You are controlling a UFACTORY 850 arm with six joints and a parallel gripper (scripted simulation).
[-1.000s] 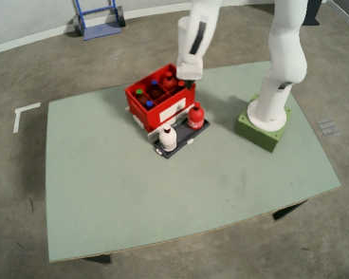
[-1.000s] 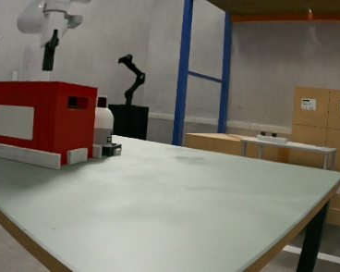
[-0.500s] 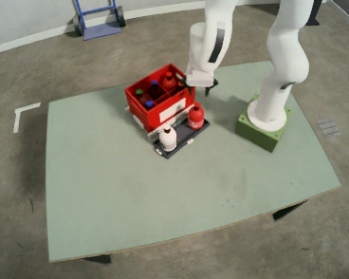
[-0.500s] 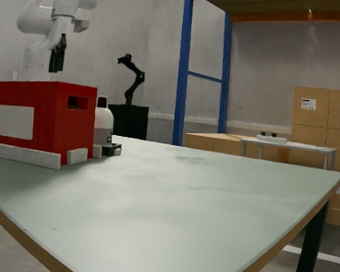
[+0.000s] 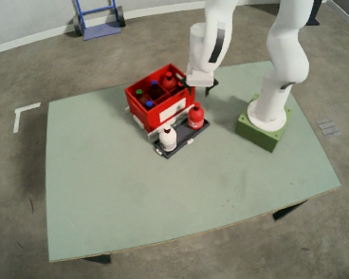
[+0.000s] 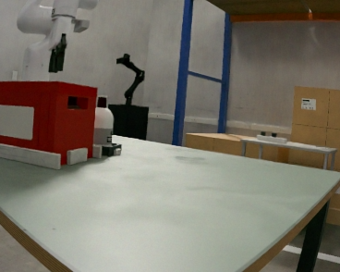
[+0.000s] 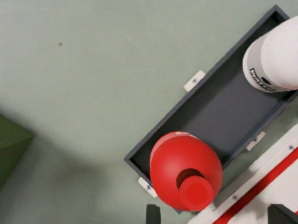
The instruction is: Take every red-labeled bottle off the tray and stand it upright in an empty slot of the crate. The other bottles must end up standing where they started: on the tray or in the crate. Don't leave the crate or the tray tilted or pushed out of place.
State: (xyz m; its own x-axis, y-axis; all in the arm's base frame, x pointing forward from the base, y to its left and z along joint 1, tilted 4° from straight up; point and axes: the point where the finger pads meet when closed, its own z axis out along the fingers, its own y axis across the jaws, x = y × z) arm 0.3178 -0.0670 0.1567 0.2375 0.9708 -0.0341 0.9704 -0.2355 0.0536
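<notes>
Now: the red-capped bottle 160 mm below my hand. From my hand the other things lie so: white bottle 160 mm below, 150 mm ahead, 90 mm to the left; then red crate 160 mm below, 150 mm ahead, 130 mm to the right; then dark grey tray 230 mm below, 80 mm ahead, 50 mm to the left.
</notes>
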